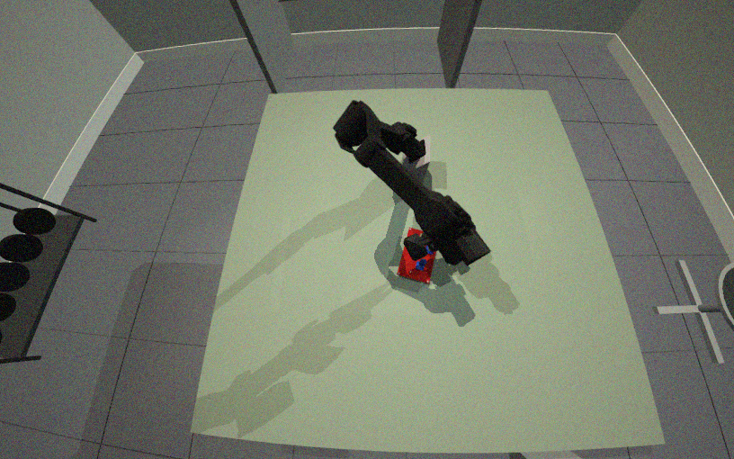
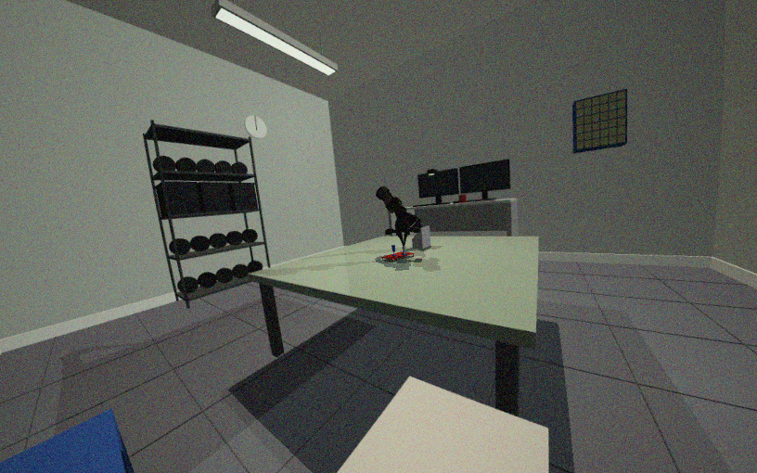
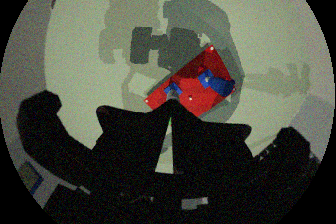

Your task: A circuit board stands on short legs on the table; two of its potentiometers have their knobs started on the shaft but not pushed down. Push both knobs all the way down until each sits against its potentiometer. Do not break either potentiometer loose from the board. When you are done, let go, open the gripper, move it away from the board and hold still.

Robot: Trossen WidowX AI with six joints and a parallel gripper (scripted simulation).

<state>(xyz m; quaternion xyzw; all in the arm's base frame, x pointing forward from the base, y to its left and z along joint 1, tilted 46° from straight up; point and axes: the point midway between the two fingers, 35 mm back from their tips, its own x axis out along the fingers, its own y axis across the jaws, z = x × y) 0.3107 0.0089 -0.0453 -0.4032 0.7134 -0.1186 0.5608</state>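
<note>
My gripper tip is now 50 mm short of the blue knob and 30 mm to the left of it.
</note>
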